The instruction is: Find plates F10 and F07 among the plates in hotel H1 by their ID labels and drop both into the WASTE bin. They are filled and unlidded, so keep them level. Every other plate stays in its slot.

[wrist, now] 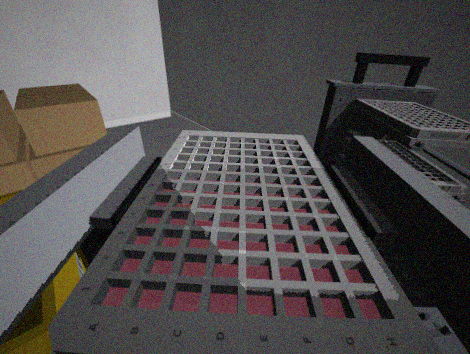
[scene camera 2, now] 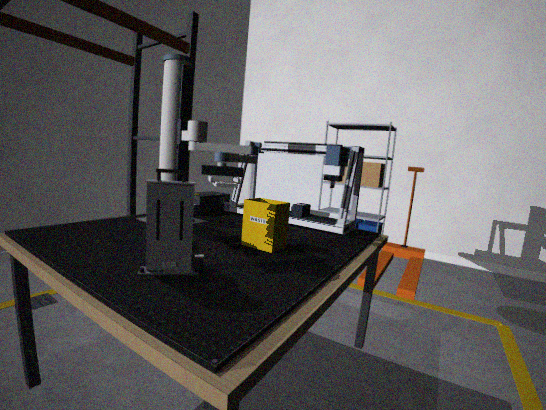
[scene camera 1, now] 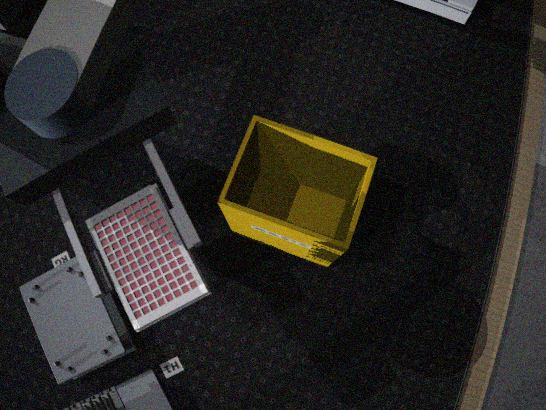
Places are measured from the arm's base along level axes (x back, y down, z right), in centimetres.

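Where they show: gripper, fingertip midpoint: (wrist: 243, 150) (scene camera 2: 225, 180) (scene camera 1: 149, 270).
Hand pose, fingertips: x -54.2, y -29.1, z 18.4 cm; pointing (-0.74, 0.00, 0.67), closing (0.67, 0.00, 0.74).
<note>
Each offset is from my fingertips to the top centre of the thing.
My gripper (scene camera 1: 144, 265) (wrist: 243, 150) is shut on an unlidded plate {dy +0.7, dx +1.3, dz -1.2 cm} (scene camera 1: 150, 245) (wrist: 245, 235) with red-filled wells. The plate looks level between the fingers; its ID label does not show. It hangs to the left of the bin in scene camera 1, apart from it. The yellow WASTE bin {dy +7.9, dx -10.5, dz -15.8 cm} (scene camera 1: 245, 220) (scene camera 2: 252, 232) (wrist: 62, 287) stands upright; its visible floor in scene camera 1 bears no plate. Hotel H1 (scene camera 1: 145, 392) (scene camera 2: 170, 227) (wrist: 385, 92) is a grey tower. A plate {dy +1.2, dx +2.0, dz +24.4 cm} (wrist: 422, 117) sits high in it in the wrist view; its label is unreadable.
A grey platform {dy +20.9, dx +15.8, dz +11.6 cm} (scene camera 1: 72, 320) with small pegs lies beside the gripper in scene camera 1. The arm's pale column (scene camera 2: 171, 115) rises behind the hotel. A white gantry frame (scene camera 2: 356, 187) stands behind the bin. Cardboard boxes (wrist: 60, 122) show at the left of the wrist view.
</note>
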